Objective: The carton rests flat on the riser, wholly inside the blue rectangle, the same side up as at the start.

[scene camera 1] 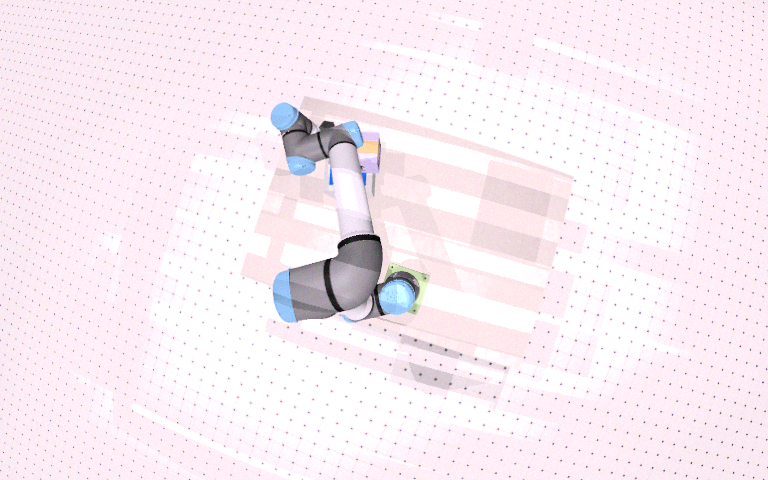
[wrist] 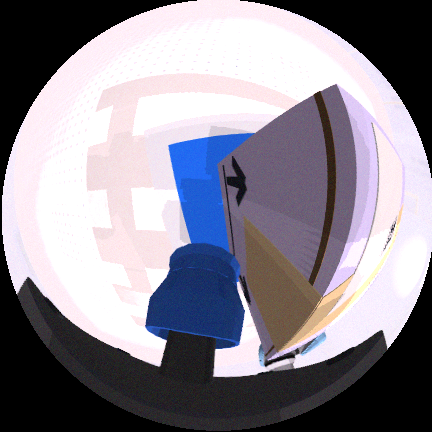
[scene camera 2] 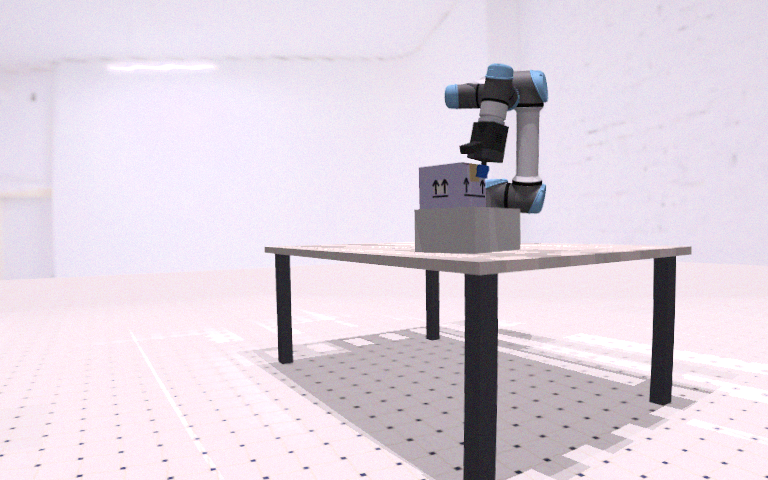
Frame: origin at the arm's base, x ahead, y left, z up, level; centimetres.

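Seen in the pictures: end effector, tool point: (wrist: pixel 203 271) (scene camera 2: pixel 481 177).
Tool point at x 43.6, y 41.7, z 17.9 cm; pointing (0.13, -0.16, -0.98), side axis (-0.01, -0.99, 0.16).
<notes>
Offsets run from my tool point to a thing's middle.
The lilac carton {dx +2.2, dy -10.1, dz -2.3 cm} (scene camera 1: pixel 371 164) (scene camera 2: pixel 444 186) (wrist: pixel 285 165) with tan tape stands upright on the grey riser {dx -0.1, dy -5.6, dz -14.7 cm} (scene camera 2: pixel 444 230), its arrows pointing up in scene camera 2. It looks flat on the riser top. The blue rectangle {dx -0.1, dy -5.6, dz -8.7 cm} (scene camera 1: pixel 360 179) (wrist: pixel 200 200) shows beside the carton, which covers part of it; whether the carton is wholly inside cannot be told. My blue suction cup (scene camera 2: pixel 481 172) (wrist: pixel 205 257) is beside the carton's taped side, near its upper edge, with its lip not seated on a face. Nothing hangs from it. Scene camera 1 does not show the cup, hidden by the arm.
The arm (scene camera 1: pixel 352 192) (scene camera 2: pixel 527 144) reaches over the riser and hides part of it in scene camera 1. The green base plate (scene camera 1: pixel 421 280) is on the table (scene camera 1: pixel 509 215) (scene camera 2: pixel 589 261). The riser is near a table corner in scene camera 2.
</notes>
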